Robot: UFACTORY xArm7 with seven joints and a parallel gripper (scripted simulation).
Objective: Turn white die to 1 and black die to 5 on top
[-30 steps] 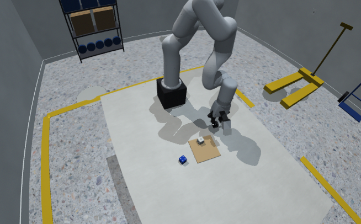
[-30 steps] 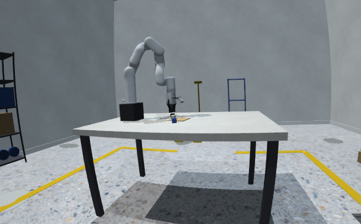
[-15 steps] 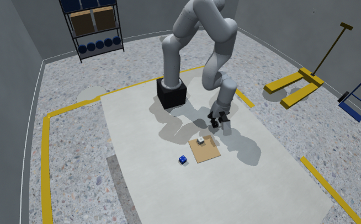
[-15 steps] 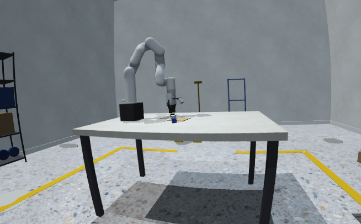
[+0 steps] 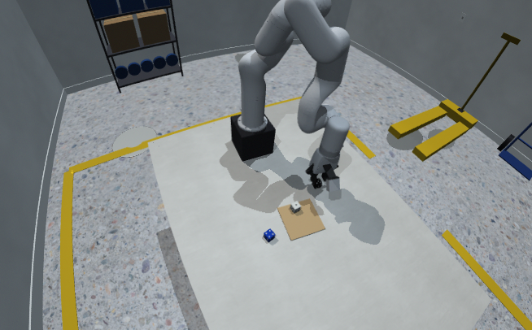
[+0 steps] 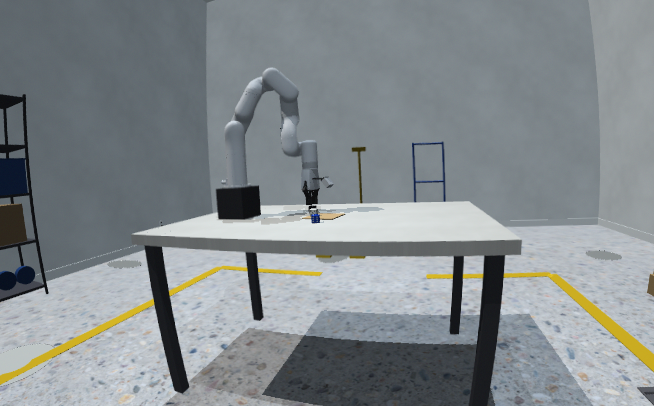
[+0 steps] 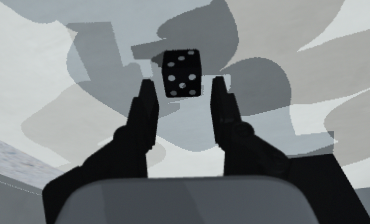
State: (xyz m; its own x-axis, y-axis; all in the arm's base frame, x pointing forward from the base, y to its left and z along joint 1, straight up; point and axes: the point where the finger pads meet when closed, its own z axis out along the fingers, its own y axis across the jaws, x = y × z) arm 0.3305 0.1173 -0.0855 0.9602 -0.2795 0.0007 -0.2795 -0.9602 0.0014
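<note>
The black die lies 4 cm below my hand. Also, from my hand: blue die 9 cm ahead, 29 cm to the right, 4 cm below; white die 5 cm ahead, 15 cm to the right, 4 cm below; tan mat 9 cm ahead, 15 cm to the right, 5 cm below.
</note>
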